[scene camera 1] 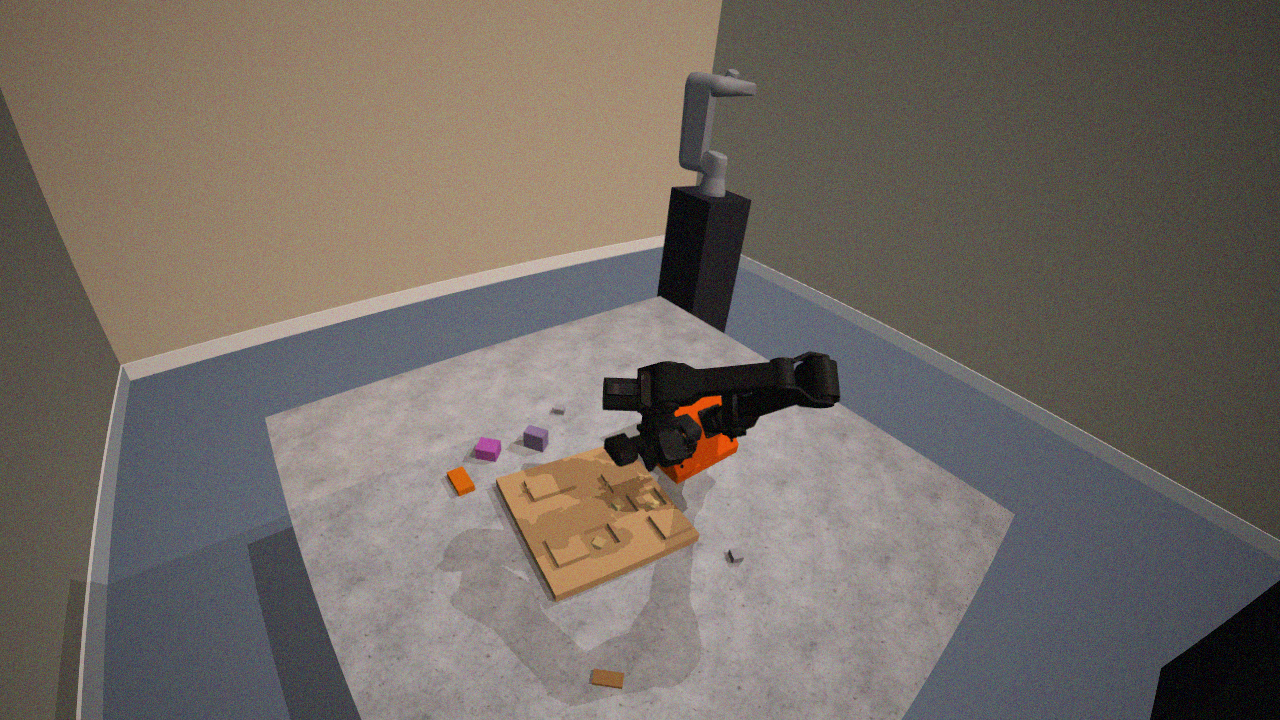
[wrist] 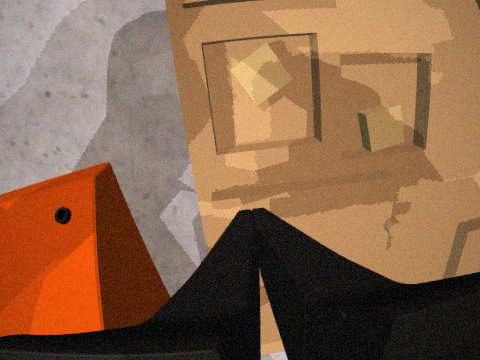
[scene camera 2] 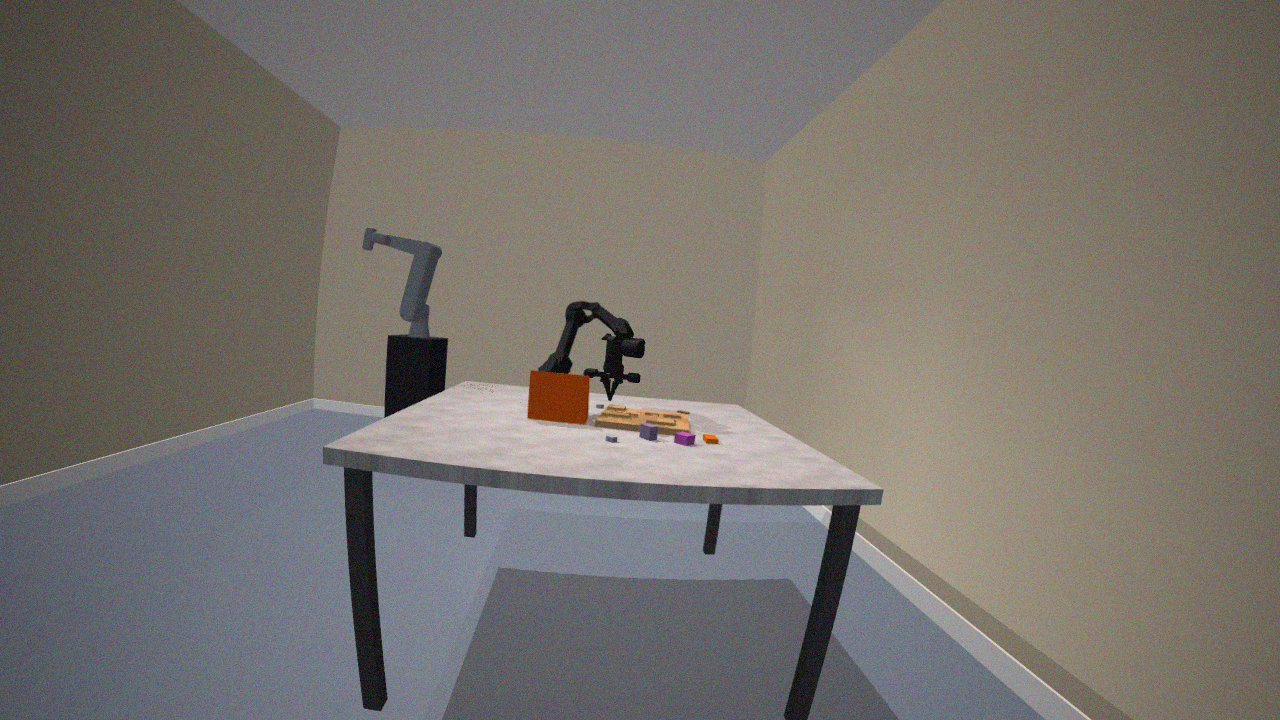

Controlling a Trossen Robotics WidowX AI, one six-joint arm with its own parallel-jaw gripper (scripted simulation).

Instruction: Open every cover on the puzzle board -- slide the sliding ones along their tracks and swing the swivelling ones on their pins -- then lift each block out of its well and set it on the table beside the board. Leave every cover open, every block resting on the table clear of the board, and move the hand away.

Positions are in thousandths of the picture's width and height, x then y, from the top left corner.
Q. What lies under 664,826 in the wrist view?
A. My gripper.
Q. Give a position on a tan puzzle board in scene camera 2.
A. At 499,580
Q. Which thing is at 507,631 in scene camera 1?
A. My gripper.
